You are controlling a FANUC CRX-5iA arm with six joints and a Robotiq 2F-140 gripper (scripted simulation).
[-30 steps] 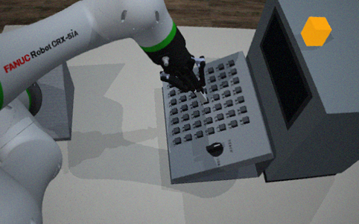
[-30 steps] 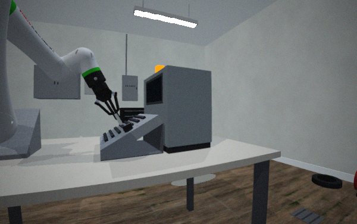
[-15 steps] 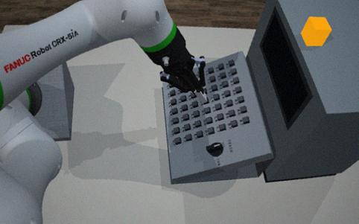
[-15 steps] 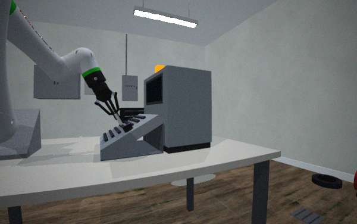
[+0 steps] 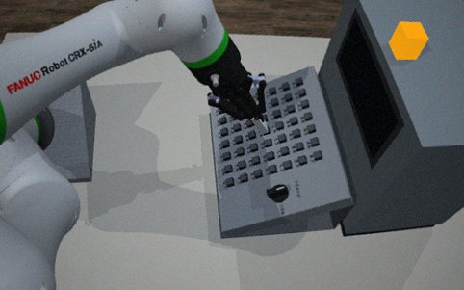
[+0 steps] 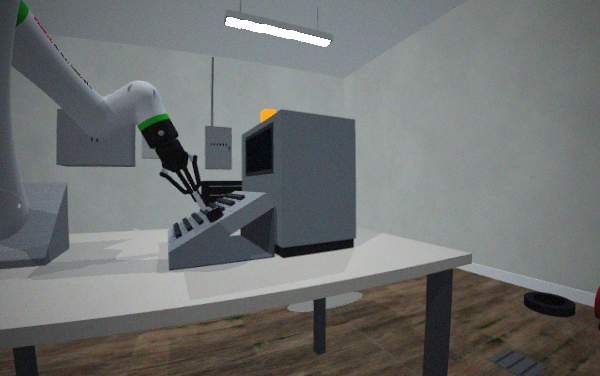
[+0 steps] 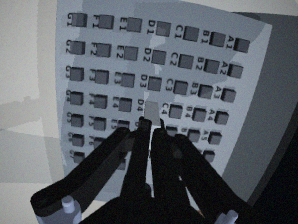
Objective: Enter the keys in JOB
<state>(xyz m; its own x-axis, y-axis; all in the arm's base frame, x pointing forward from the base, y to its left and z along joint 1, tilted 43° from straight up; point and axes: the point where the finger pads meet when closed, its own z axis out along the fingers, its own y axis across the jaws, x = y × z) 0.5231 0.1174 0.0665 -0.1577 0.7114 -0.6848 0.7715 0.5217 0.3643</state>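
My gripper is now 15 cm to the left of the selector knob, 5 cm short of it and 2 cm above it. From my hand the other things lie so: grey keypad: 7 cm below, 5 cm ahead, 4 cm to the right.
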